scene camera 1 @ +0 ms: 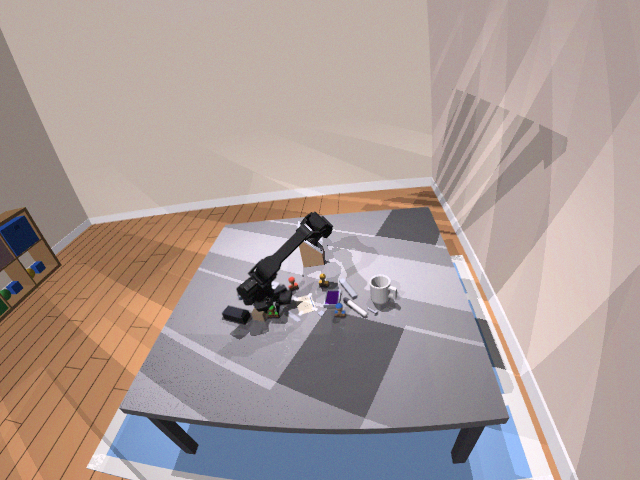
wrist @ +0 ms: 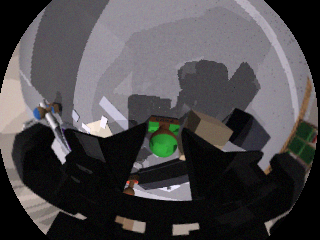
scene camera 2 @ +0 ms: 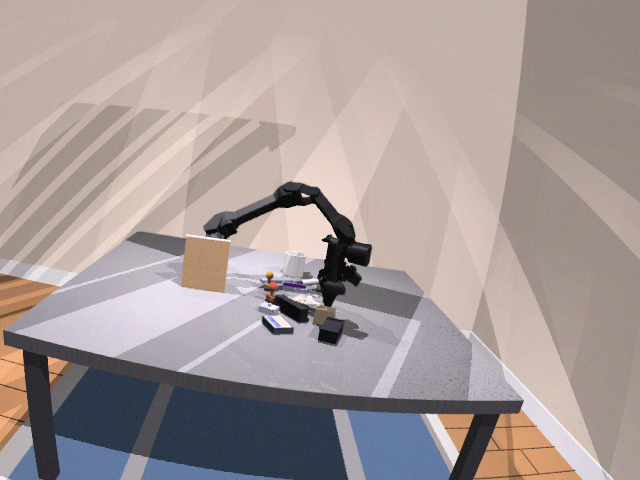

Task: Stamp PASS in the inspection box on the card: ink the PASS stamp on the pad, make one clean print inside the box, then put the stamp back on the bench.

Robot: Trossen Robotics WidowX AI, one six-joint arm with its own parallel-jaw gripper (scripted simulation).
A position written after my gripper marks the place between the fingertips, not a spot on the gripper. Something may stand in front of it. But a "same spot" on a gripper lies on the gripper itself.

my gripper: scene camera 1; wrist 164, 128; scene camera 2
same spot on my gripper: (scene camera 1: 263, 299) = (scene camera 2: 352, 270)
